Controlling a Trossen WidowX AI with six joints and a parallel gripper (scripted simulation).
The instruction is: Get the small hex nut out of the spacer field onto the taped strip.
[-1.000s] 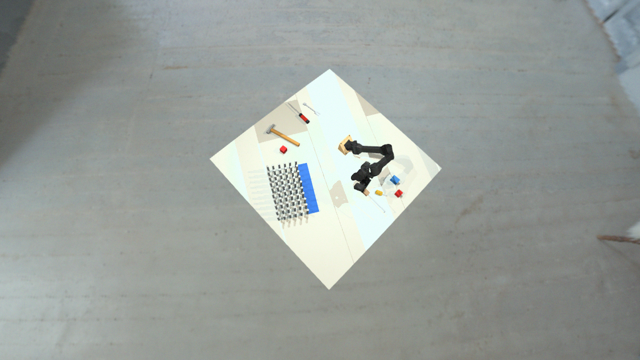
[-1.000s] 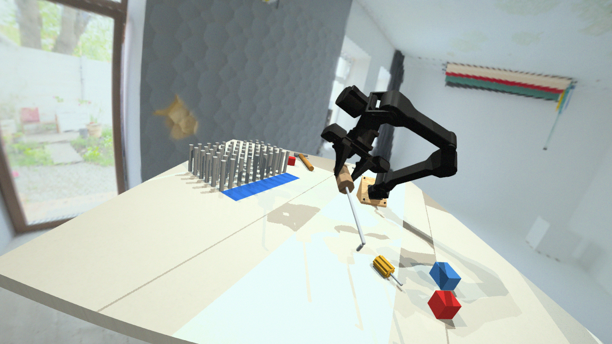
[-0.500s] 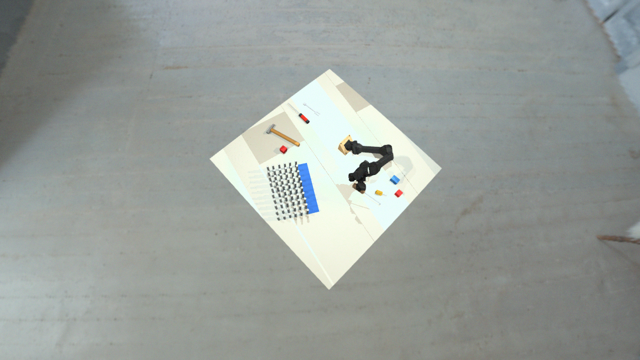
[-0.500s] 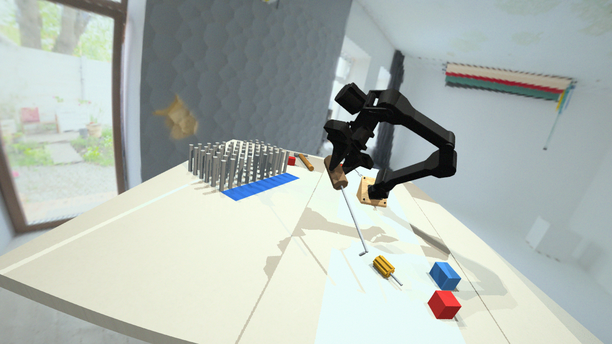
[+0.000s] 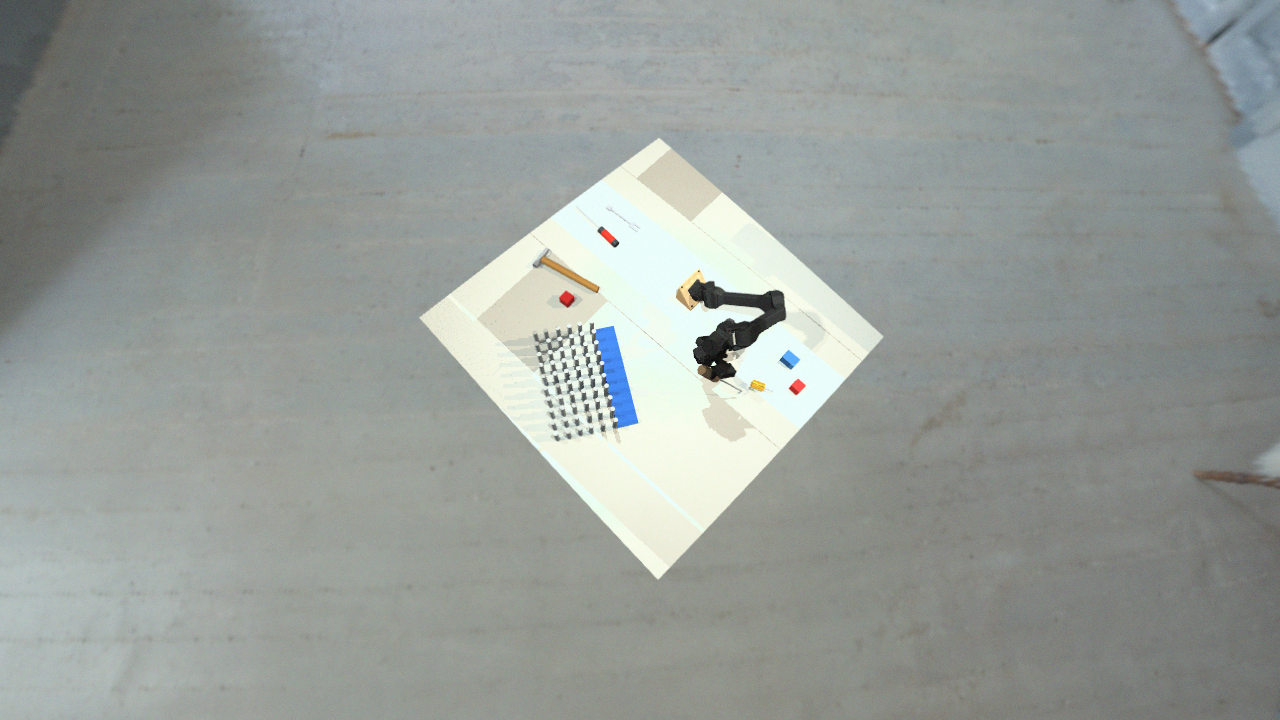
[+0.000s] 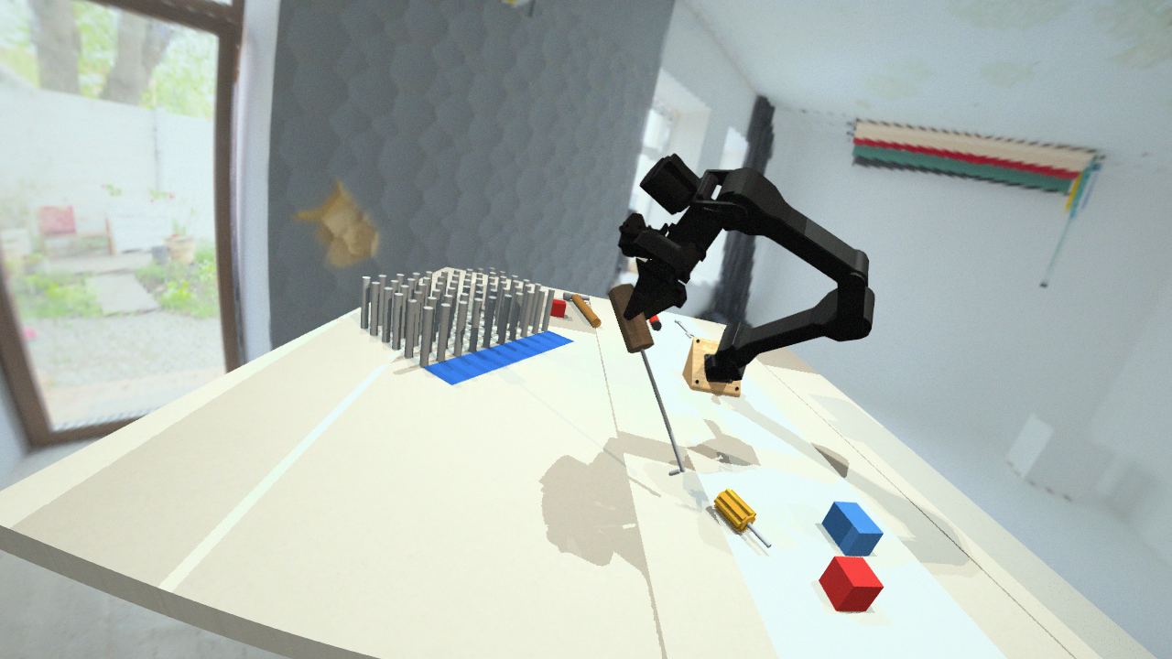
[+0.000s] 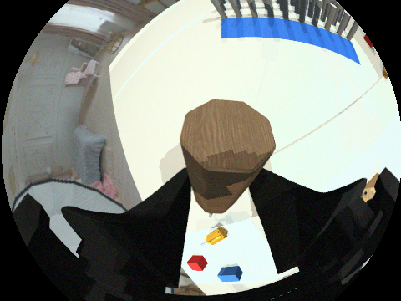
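Now: the hook tool 7 cm below my gripper tip, 6 cm to the left of it and 4 cm behind it. From my gripper tip the other things lie so: blue taped strip 28 cm to the right, 19 cm below, 16 cm ahead; yellow-handled screwdriver 17 cm to the left, 17 cm below, 16 cm behind; blue cube 32 cm behind, 20 cm to the left, 17 cm below.
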